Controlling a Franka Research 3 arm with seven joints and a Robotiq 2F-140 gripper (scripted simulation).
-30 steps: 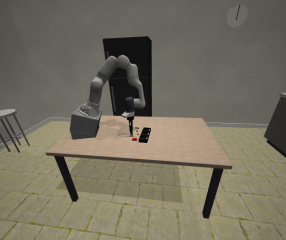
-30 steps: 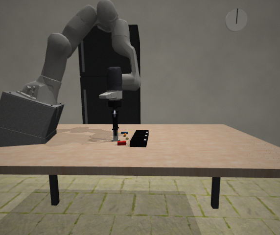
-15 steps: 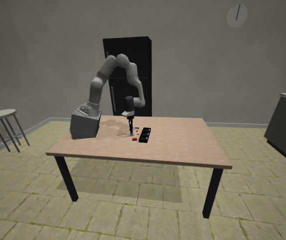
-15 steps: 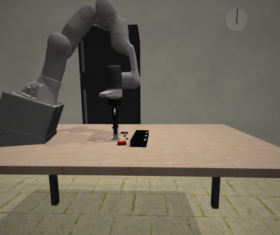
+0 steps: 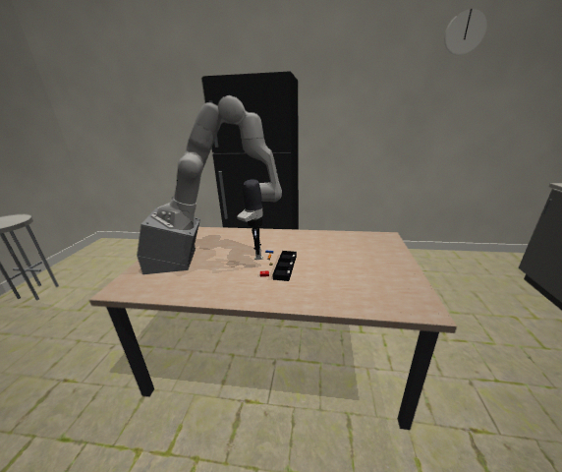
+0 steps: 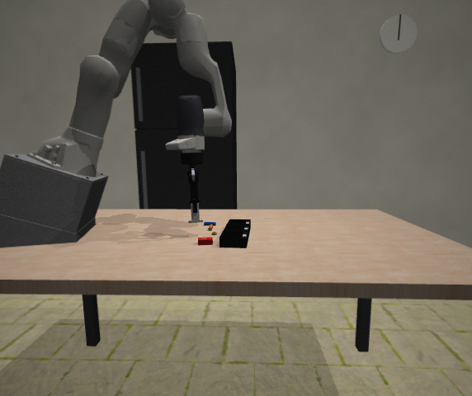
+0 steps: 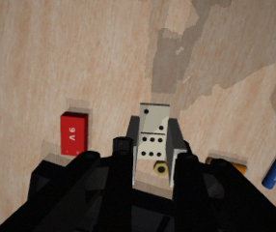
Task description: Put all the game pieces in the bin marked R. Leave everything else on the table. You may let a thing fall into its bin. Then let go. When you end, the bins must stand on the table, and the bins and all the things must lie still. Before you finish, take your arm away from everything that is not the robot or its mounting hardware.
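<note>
Now: hand 3 cm above the white domino. Also, from my hand: red block (7 cm ahead, 6 cm to the right, 8 cm below); then orange piece (1 cm ahead, 11 cm to the left, 8 cm below); then brass nut (5 cm ahead, 4 cm to the left, 9 cm below).
</note>
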